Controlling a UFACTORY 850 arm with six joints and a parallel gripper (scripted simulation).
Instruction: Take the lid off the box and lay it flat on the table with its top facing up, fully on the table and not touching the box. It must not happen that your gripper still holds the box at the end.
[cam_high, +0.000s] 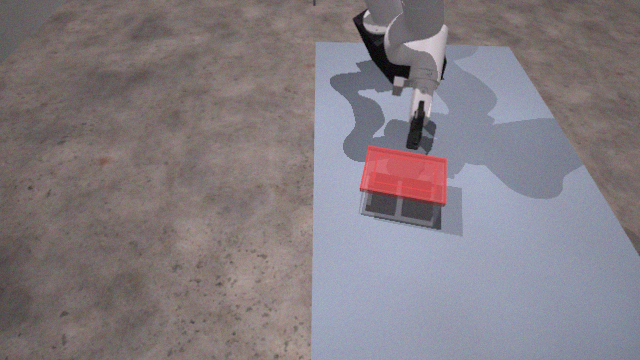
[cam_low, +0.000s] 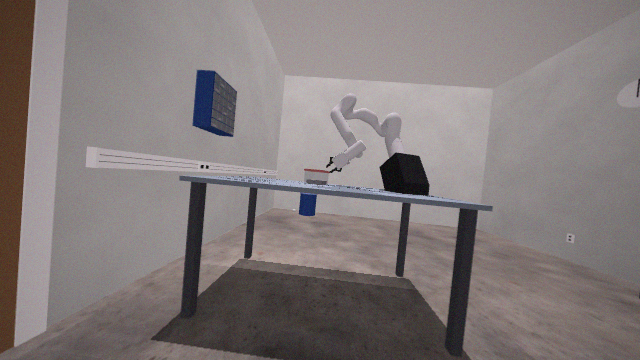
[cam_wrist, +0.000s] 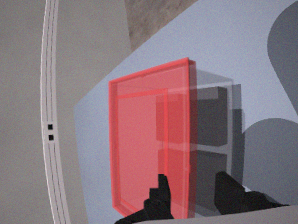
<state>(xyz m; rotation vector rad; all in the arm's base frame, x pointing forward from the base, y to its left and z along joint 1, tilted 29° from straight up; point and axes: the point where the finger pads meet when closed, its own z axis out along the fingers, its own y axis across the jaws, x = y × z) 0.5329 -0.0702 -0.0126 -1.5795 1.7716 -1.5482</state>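
My gripper is now 90 mm short of the red translucent lid, 50 mm to the left of it and 20 mm above it. Round my hand: grey box (90 mm ahead, 50 mm to the right, 80 mm below).
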